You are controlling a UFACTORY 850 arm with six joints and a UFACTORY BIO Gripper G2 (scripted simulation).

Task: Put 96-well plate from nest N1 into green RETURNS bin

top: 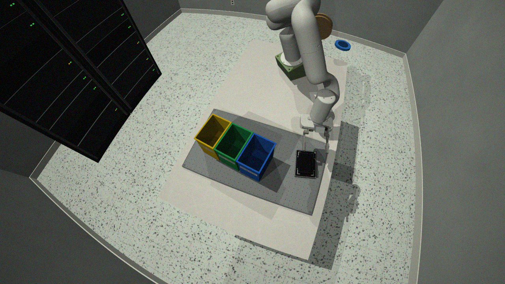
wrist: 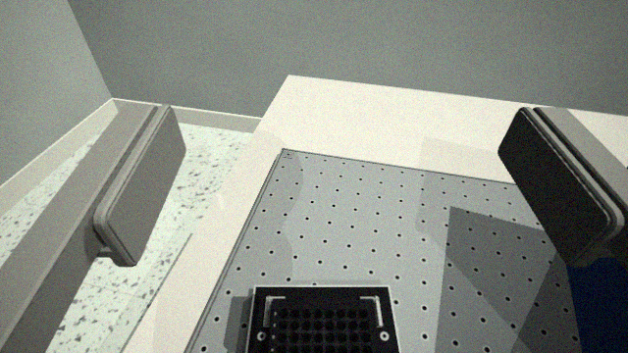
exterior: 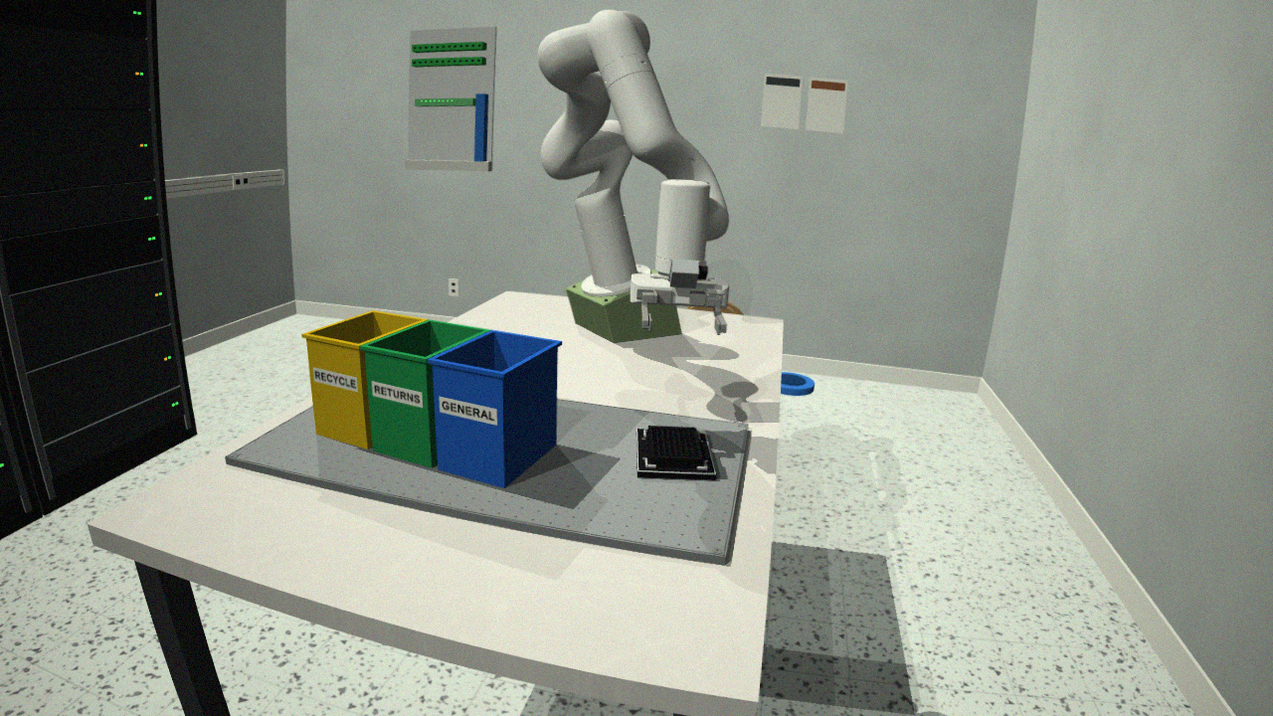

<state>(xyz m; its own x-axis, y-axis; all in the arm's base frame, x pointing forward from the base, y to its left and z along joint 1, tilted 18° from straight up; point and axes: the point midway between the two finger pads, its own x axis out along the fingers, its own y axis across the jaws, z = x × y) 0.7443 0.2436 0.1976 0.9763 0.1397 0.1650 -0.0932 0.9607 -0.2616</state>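
The black 96-well plate is 200 mm below my hand. From my hand the other things lie so: black plate nest N1: 220 mm below; blue general bin: 60 mm ahead, 280 mm to the right, 140 mm below; green returns bin: 30 mm ahead, 400 mm to the right, 140 mm below.
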